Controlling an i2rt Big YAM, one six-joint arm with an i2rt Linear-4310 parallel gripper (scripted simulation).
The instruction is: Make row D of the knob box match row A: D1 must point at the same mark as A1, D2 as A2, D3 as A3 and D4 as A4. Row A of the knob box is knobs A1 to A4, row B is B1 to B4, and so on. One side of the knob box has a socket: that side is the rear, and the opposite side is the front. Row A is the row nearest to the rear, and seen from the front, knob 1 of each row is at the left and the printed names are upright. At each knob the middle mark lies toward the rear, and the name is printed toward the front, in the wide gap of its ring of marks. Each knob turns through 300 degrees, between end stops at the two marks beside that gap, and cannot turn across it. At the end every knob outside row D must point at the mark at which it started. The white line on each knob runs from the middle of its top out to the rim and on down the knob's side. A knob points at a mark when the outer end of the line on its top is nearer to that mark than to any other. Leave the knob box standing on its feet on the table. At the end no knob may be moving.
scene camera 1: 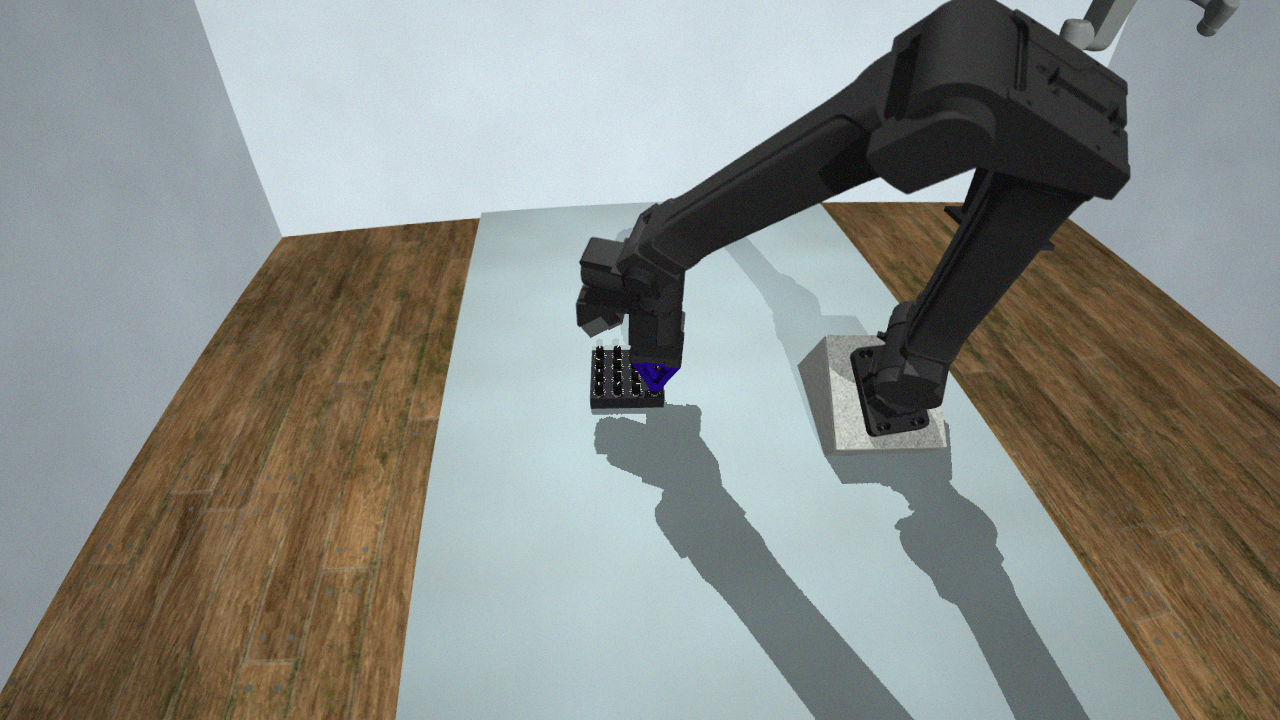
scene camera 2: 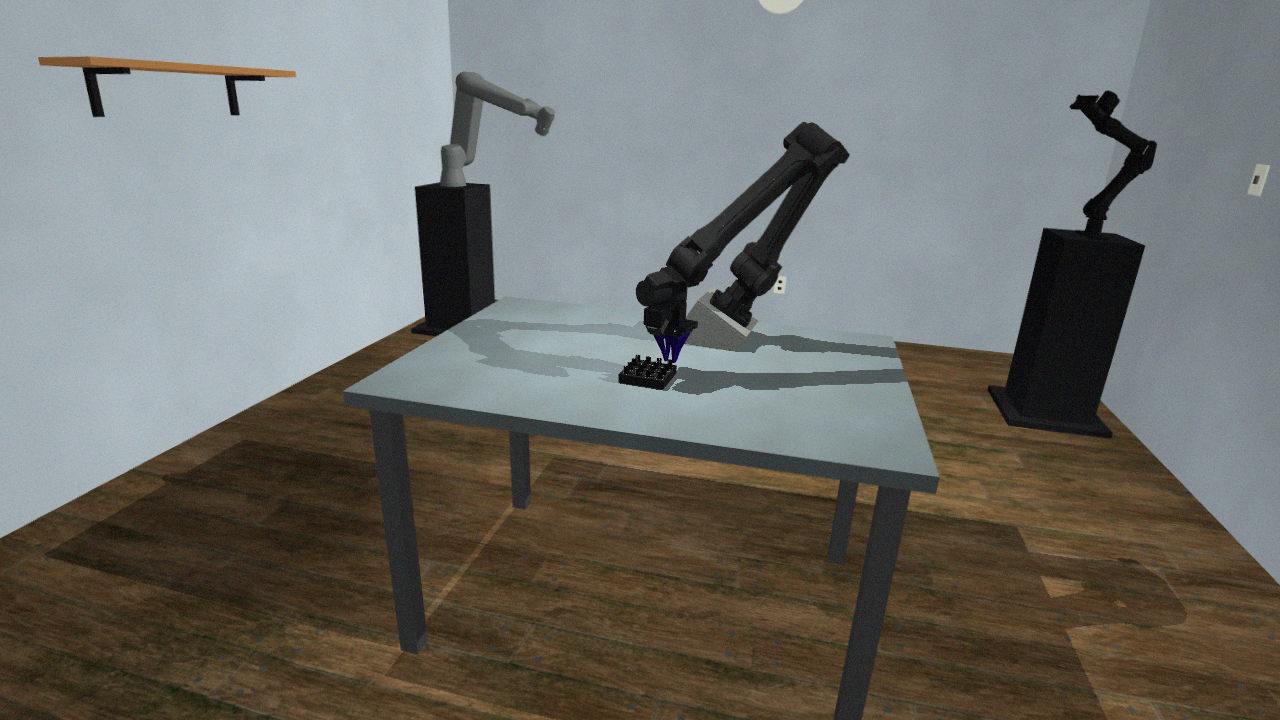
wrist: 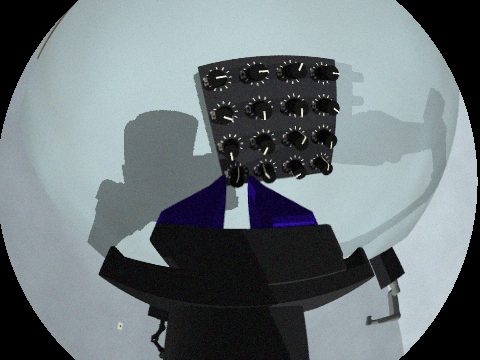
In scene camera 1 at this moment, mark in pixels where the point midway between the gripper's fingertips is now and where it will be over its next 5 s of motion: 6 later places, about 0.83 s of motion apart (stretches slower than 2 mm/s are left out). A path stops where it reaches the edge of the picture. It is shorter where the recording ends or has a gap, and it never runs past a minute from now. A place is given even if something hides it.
My gripper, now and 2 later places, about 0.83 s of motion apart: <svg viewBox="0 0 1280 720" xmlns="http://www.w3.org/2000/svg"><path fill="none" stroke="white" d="M655 385L658 368L657 310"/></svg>
